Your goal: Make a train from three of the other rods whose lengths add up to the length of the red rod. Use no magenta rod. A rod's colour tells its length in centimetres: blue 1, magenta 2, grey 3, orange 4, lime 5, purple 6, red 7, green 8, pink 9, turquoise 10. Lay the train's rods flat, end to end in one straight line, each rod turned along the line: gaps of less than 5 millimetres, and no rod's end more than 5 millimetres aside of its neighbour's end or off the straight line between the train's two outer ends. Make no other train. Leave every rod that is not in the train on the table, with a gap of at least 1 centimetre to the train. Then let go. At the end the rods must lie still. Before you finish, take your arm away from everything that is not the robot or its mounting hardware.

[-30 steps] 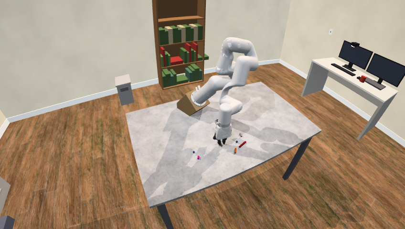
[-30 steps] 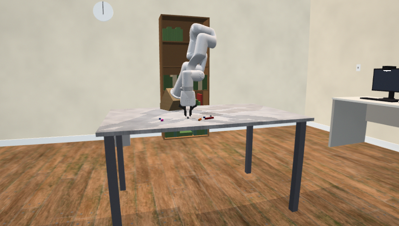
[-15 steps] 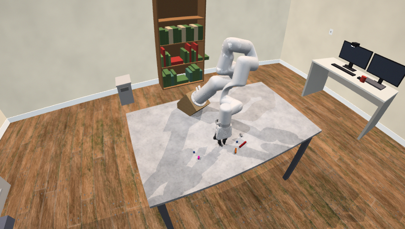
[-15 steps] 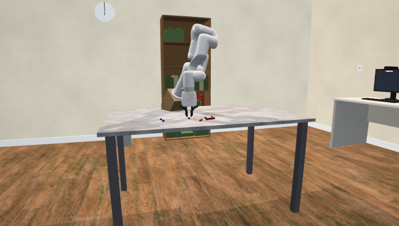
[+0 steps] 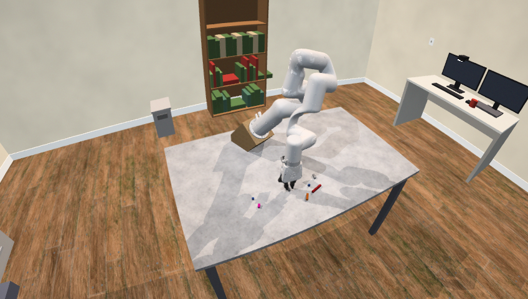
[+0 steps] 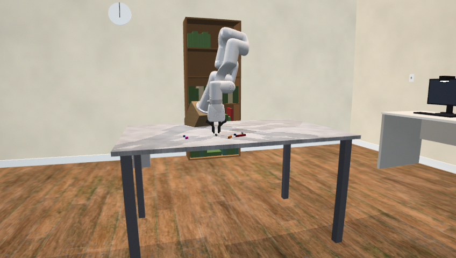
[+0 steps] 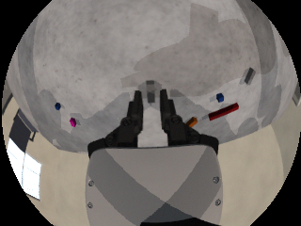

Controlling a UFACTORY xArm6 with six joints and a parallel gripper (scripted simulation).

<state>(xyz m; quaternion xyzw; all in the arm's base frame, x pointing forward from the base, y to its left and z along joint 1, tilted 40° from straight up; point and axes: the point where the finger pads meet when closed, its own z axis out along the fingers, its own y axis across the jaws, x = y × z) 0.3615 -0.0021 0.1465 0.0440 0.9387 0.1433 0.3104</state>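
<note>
My gripper is now 180 mm to the left of the magenta rod, 60 mm short of it and 30 mm above it. Also, from my hand: red rod 140 mm to the left, 40 mm ahead, 30 mm below; then orange rod 80 mm ahead, 70 mm to the left, 30 mm below.
</note>
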